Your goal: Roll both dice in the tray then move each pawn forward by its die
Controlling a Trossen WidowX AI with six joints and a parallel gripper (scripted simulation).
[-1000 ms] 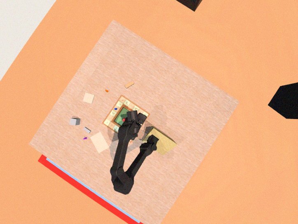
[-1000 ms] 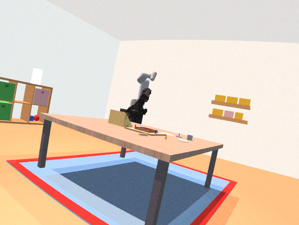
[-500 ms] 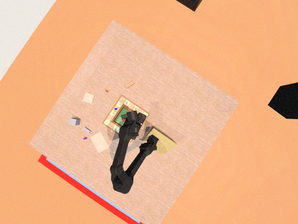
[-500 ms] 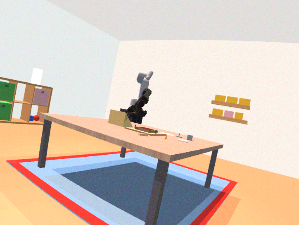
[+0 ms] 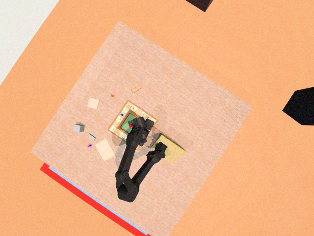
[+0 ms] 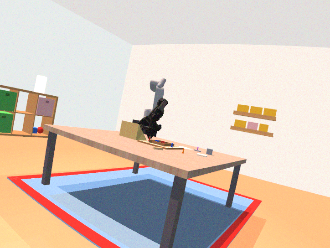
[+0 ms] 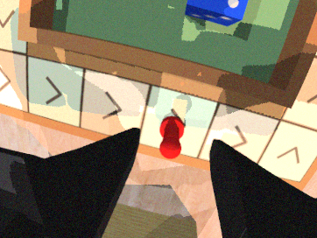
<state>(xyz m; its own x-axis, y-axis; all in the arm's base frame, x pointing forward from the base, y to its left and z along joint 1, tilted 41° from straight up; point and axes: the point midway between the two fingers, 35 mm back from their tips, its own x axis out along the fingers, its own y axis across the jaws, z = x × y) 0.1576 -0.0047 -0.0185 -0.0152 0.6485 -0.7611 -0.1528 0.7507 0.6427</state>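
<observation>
Now: gripper tip 1 cm above the red pawn. Also, from my gripper tip: green tray (11 cm ahead, 3 cm to the left, 3 cm below); tan block (26 cm ahead, 22 cm to the right, 3 cm below); blue pawn (23 cm ahead, 1 cm to the left, 1 cm below).
</observation>
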